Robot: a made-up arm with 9 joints.
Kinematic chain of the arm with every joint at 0, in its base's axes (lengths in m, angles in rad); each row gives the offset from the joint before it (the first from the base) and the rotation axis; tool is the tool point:
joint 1: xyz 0 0 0.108 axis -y
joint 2: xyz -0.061 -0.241 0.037 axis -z
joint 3: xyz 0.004 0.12 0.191 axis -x
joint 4: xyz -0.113 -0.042 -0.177 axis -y
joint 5: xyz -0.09 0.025 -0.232 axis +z
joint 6: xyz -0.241 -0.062 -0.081 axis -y
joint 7: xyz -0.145 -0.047 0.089 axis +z
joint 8: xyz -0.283 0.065 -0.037 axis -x
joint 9: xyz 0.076 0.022 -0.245 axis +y
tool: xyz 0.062 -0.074 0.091
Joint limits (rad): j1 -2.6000..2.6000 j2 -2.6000..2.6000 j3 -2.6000..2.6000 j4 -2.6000..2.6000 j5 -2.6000..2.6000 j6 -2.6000..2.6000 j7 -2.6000..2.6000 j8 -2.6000..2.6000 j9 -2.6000..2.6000
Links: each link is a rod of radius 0.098 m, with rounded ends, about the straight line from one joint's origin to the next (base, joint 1, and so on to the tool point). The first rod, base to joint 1, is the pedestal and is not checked.
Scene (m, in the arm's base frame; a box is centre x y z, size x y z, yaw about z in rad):
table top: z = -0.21
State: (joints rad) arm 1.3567 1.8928 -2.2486 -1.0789 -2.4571 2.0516 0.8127 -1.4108 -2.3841
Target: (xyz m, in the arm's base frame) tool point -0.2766 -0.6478 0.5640
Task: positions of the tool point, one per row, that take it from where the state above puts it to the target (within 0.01 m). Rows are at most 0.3 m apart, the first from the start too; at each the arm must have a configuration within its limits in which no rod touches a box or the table.
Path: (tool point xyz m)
1: -0.4880 0.4594 0.9064
2: -0.6223 0.3003 1.0017
3: -0.7073 0.0657 1.0558
4: -0.7193 -0.1986 1.0453
5: -0.6563 -0.4361 0.9682
6: -0.5390 -0.6001 0.8434
7: -0.4012 -0.6688 0.6999
8: -0.2766 -0.6478 0.5640

